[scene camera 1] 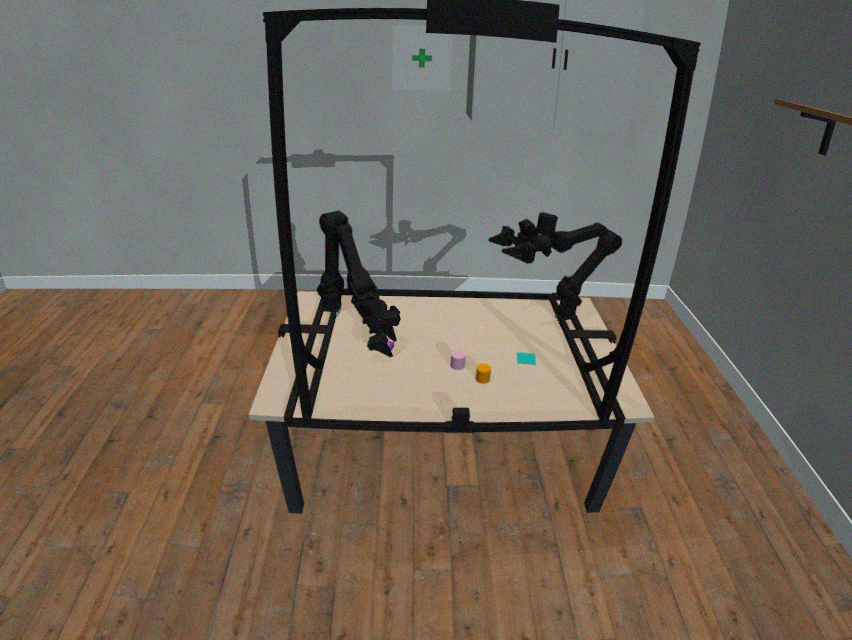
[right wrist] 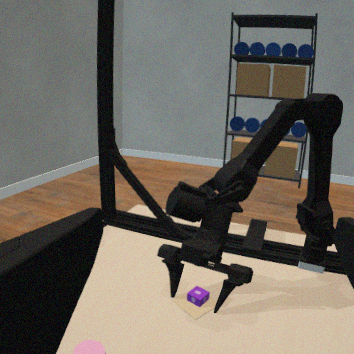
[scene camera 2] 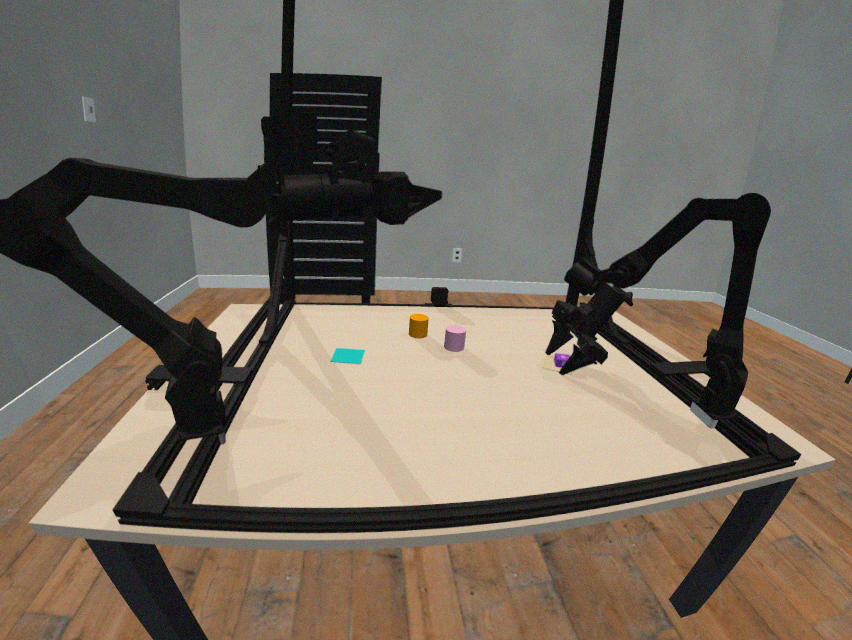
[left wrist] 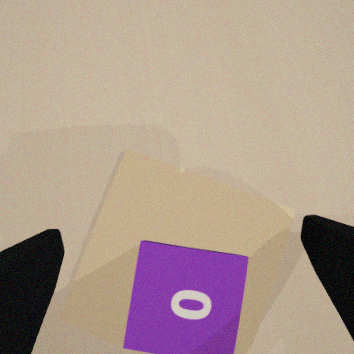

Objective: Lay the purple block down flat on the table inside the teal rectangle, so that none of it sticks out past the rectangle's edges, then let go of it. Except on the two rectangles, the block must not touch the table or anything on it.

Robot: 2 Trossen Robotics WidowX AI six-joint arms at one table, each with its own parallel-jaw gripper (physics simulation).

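Frame: origin at the left arm's base, x down, y left, z ahead, level; metres.
Where they show: left gripper, between the fingertips: (scene camera 1: 393, 348) (right wrist: 192, 304) (scene camera 2: 553, 363) (left wrist: 183, 235); right gripper, between the fingertips: (scene camera 1: 495, 245) (right wrist: 222, 225) (scene camera 2: 426, 192); left arm's base, origin of its link: (scene camera 1: 331, 307) (right wrist: 312, 257) (scene camera 2: 715, 409); right arm's base, origin of its link: (scene camera 1: 566, 314) (scene camera 2: 201, 424).
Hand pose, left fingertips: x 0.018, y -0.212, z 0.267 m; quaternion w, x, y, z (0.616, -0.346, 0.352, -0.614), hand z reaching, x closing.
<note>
Things, the pixels of their top centre, and the offset from my left fingertips. "spot": a spot on its surface instead.
- purple block, centre of its top: (left wrist: 186, 303) (right wrist: 198, 292) (scene camera 2: 563, 357) (scene camera 1: 387, 343) dx -0.018, dy +0.002, dz -0.020 m
- pale rectangle, a spot on its surface: (left wrist: 182, 204) (right wrist: 190, 308) spot: dx +0.000, dy +0.000, dz +0.011 m
- teal rectangle, a spot on its surface: (scene camera 2: 347, 356) (scene camera 1: 526, 357) spot: dx +0.000, dy +0.002, dz +0.447 m
- pink cylinder, centre of its top: (right wrist: 88, 351) (scene camera 2: 456, 329) (scene camera 1: 458, 354) dx -0.044, dy -0.067, dz +0.216 m
- orange cylinder, centre of its top: (scene camera 2: 419, 317) (scene camera 1: 484, 367) dx -0.043, dy -0.129, dz +0.297 m
The purple block (scene camera 1: 391, 346) (scene camera 2: 561, 360) (left wrist: 186, 298) (right wrist: 198, 296), marked with a white 0, rests on a pale rectangle (left wrist: 182, 204) (right wrist: 194, 311) at the left of the table in scene camera 1. My left gripper (scene camera 1: 383, 348) (scene camera 2: 557, 361) (left wrist: 183, 235) (right wrist: 192, 304) is open, with one finger on each side of the block and not touching it. The teal rectangle (scene camera 1: 525, 358) (scene camera 2: 347, 356) lies empty on the far side of the table. My right gripper (scene camera 1: 499, 245) (scene camera 2: 432, 196) is open and empty, high above the table.
A pink cylinder (scene camera 1: 458, 360) (scene camera 2: 454, 338) (right wrist: 89, 347) and an orange cylinder (scene camera 1: 483, 372) (scene camera 2: 419, 325) stand between the block and the teal rectangle. Black frame posts (right wrist: 106, 105) rise at the table's edges. A shelf rack (right wrist: 275, 20) stands by the wall.
</note>
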